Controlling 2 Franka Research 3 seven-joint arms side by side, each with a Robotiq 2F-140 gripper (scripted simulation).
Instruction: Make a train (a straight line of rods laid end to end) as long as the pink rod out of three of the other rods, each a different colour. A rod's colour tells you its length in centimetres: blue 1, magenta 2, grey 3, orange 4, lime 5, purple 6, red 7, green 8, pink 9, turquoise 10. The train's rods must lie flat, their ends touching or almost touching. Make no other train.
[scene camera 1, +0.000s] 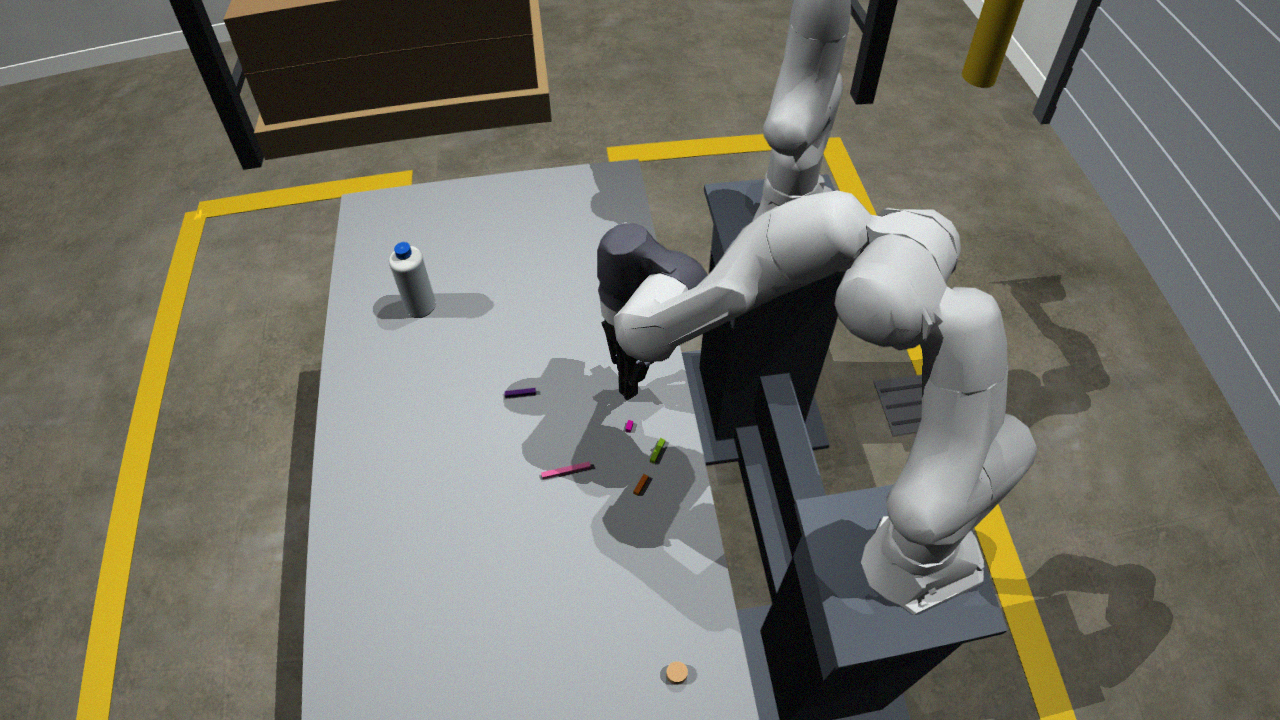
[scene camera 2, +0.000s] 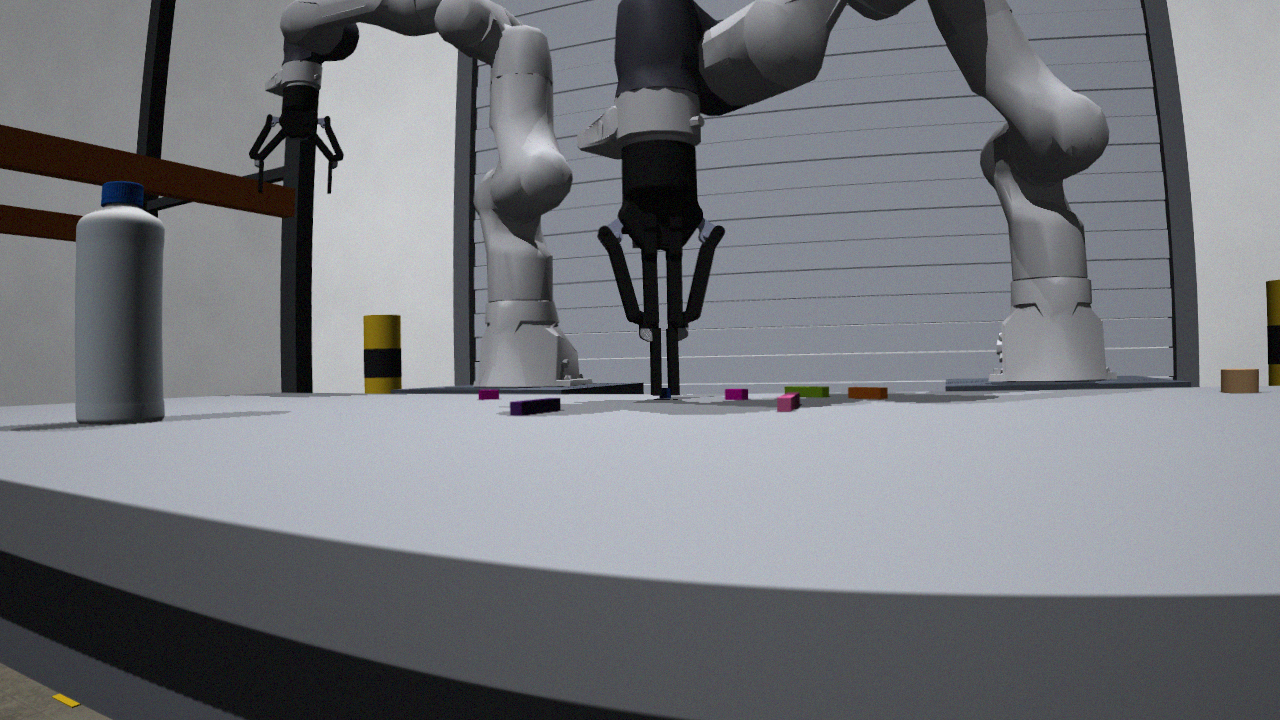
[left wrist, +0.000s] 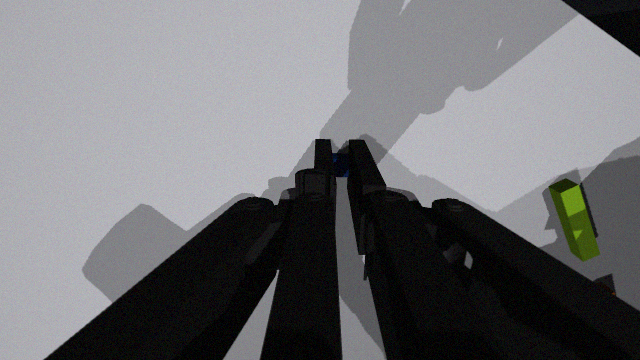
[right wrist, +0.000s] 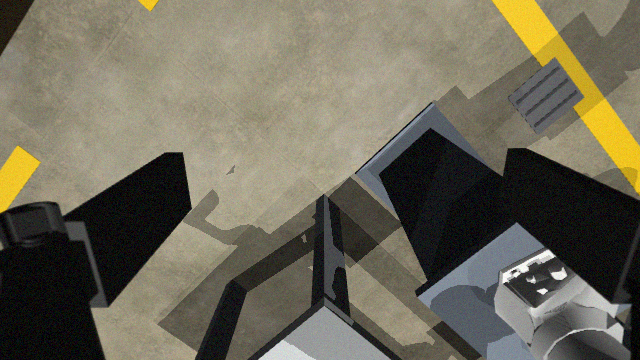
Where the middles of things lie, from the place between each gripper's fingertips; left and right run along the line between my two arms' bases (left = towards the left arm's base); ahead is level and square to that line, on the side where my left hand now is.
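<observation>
Relative to the lime rod (left wrist: 567, 197), my left gripper is 140 mm to the right, 30 mm past and 30 mm above. My right gripper (scene camera 2: 294, 191) is 1090 mm to the right of the lime rod, 390 mm short of it and 410 mm above it.
</observation>
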